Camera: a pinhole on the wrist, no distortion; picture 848 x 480 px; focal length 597.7 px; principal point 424.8 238.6 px. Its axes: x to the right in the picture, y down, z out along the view. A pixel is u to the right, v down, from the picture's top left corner.
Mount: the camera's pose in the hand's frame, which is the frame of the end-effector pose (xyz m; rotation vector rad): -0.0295 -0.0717 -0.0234 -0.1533 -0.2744 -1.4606
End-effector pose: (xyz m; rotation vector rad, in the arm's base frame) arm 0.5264 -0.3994 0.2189 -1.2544 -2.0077 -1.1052
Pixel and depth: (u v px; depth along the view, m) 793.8 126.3 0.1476
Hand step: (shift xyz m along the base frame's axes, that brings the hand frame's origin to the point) -0.0844 0.0614 -0.1674
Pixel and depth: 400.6 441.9 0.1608
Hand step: -0.0203 0.1130 -0.0688
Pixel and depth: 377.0 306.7 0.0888
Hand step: -0.0244 0.0285 -0.0681
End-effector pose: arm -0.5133 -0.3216 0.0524 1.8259 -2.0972 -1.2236
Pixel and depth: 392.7 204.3 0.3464
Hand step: -0.1741 0.2187 -0.1464
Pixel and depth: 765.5 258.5 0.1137
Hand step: 0.0317 0.0821 -0.1205
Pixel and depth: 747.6 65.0 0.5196
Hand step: -0.0746 0.4524 -0.4151
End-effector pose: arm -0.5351 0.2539 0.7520 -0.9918 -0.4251 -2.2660
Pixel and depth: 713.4 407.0 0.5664
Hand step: 0.1690 0.3910 0.4715
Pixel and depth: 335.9 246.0 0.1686
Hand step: 0.0937 0.0872 0.0541
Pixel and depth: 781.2 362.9 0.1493
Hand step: 0.0078 0.1622 0.0892
